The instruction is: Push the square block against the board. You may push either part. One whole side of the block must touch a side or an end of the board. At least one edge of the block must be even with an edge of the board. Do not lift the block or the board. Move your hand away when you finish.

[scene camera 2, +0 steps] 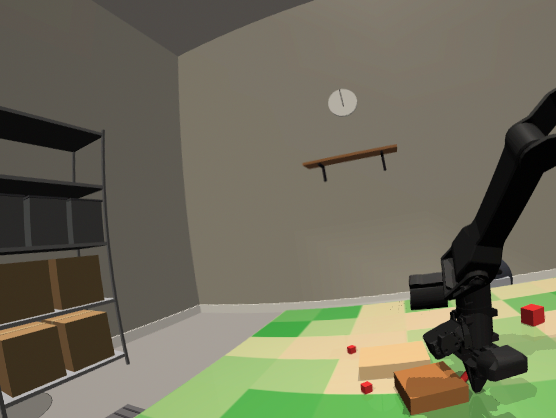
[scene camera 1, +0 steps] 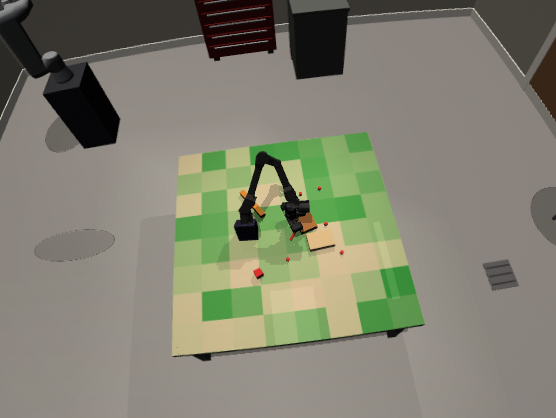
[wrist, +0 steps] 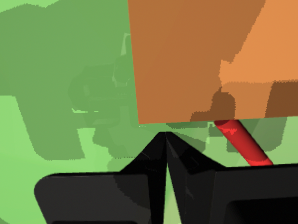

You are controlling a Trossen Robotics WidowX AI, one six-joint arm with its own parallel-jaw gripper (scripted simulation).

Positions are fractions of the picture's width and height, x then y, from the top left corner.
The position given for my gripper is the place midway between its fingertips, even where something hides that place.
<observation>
My gripper (scene camera 2: 0.86,0.94) is shut and holds nothing. Further things: a tan flat slab (scene camera 2: 0.68,0.87), a brown square block (wrist: 0.63,0.31) and a thin red stick (wrist: 0.78,0.58).
My gripper shows as well in the wrist view (wrist: 0.55,0.61). The wrist view misses the tan flat slab: it is out of frame.
</observation>
